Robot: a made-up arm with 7 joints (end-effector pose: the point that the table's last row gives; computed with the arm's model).
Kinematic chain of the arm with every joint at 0, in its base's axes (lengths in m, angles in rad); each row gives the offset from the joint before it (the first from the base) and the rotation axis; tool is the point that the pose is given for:
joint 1: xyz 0 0 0.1 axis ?
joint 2: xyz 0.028 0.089 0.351 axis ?
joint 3: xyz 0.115 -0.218 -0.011 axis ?
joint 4: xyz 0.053 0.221 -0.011 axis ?
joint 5: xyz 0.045 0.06 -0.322 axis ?
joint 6: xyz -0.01 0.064 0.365 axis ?
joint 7: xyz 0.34 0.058 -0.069 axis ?
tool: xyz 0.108 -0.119 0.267
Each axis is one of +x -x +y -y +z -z.
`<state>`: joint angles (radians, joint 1 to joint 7).
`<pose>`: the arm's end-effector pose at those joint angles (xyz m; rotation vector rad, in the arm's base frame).
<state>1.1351 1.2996 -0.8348 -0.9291 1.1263 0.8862 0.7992</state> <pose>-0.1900 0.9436 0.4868 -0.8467 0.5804 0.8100</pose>
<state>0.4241 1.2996 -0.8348 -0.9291 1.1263 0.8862 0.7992</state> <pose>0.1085 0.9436 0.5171 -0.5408 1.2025 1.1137</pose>
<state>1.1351 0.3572 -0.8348 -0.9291 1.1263 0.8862 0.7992</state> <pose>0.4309 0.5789 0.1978 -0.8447 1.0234 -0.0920</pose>
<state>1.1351 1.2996 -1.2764 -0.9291 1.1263 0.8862 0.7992</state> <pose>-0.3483 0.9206 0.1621 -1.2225 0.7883 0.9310</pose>
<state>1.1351 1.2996 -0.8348 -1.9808 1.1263 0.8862 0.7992</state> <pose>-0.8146 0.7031 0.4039 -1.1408 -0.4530 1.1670</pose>
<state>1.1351 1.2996 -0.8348 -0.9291 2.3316 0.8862 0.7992</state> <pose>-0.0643 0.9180 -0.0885 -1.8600 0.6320 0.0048</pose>
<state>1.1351 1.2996 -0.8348 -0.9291 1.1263 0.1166 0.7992</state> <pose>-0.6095 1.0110 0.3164 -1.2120 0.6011 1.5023</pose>
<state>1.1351 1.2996 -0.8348 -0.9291 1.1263 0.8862 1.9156</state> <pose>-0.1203 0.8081 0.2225 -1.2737 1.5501 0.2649</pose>
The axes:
joint 1: -y
joint 2: +x
joint 3: -y
joint 4: -z
joint 5: +y
joint 6: -z
joint 7: +y

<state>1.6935 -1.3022 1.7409 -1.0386 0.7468 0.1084 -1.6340</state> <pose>-0.1054 0.3494 0.2827 2.2017 0.8325 -0.8857</pose>
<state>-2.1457 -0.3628 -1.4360 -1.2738 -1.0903 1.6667 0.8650</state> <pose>0.1208 -0.5199 0.1035 0.5252 -1.8731 1.3655</pose>
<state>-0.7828 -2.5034 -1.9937 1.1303 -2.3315 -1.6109 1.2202</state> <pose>-0.1509 -0.5413 0.7901 0.9882 -0.4589 0.1285</pose>
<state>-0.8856 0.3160 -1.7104 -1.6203 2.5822 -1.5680 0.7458</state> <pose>0.5811 0.0319 1.1834 -0.1941 0.2952 -0.5917</pose>
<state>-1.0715 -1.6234 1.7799 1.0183 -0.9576 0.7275 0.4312</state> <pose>0.3202 -0.2364 0.3211 0.7971 -0.7999 0.1796</pose>
